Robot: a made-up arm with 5 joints.
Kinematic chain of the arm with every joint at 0, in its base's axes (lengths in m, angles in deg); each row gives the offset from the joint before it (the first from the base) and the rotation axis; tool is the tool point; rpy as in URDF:
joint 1: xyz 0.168 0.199 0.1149 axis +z
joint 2: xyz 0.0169 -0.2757 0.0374 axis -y
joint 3: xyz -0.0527 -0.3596 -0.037 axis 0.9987 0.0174 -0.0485
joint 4: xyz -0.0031 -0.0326 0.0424 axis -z
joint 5: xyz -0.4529 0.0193 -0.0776 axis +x
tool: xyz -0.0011 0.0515 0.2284 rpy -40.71 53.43 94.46
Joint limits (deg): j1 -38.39..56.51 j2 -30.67..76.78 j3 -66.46..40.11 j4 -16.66..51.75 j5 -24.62..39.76
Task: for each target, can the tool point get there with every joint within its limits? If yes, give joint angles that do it. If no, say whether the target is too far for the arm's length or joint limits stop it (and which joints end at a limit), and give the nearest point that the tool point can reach.
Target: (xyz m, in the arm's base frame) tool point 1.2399 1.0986 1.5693
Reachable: no: too far | nearest point 0.5215 0.0010 0.5569 | short by 1.657 m
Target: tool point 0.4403 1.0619 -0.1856
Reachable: no: joint limits stop it (at a limit: joint 1, joint 2, joint 4, joint 5) | nearest point 0.5986 0.2737 -0.1511 | short by 0.805 m
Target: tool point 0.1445 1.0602 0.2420
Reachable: no: joint limits stop it (at a limit: joint 1, joint 2, joint 5) | nearest point -0.1313 0.1870 0.1848 | short by 0.918 m
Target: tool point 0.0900 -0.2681 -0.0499
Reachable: yes | joints 38.63 21.46 -33.23 25.23 -17.32
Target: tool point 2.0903 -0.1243 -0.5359
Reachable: no: too far | nearest point 0.9168 -0.3438 -0.3216 | short by 1.213 m
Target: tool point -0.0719 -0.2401 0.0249
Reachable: yes | joints 21.77 3.86 -45.54 32.25 -2.28
